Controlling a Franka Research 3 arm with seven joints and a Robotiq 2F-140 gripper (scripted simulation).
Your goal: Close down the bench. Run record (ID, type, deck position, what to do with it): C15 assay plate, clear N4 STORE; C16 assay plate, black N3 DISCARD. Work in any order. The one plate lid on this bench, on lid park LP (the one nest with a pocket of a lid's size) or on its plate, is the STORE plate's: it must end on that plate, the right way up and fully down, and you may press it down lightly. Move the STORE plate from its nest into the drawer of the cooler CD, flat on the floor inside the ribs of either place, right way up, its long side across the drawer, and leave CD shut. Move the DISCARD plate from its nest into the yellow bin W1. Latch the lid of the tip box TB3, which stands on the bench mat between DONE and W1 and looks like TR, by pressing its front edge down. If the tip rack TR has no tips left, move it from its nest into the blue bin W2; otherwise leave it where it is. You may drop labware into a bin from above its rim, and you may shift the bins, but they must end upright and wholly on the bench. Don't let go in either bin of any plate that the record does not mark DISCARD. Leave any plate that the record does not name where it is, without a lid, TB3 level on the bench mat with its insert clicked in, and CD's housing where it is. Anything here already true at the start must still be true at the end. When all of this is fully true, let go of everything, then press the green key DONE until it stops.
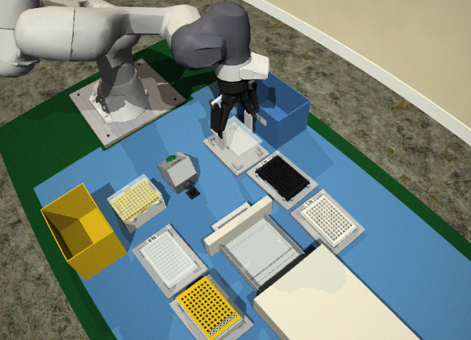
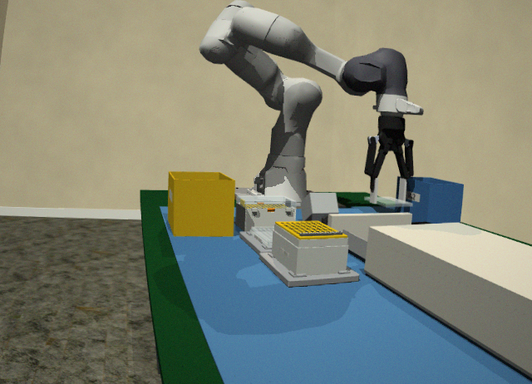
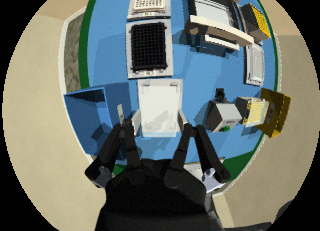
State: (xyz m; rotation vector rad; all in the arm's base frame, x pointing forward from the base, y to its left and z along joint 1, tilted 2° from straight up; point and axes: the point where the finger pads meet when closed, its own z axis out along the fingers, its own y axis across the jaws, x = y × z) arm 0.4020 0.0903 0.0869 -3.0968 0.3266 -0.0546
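The lid park is 8 cm below my hand. The rest, counted from my hand: black plate: 17 cm ahead, 1 cm to the right, 7 cm below; then blue bin W2: 2 cm ahead, 15 cm to the left, 5 cm below; then plate lid: 2 cm below.
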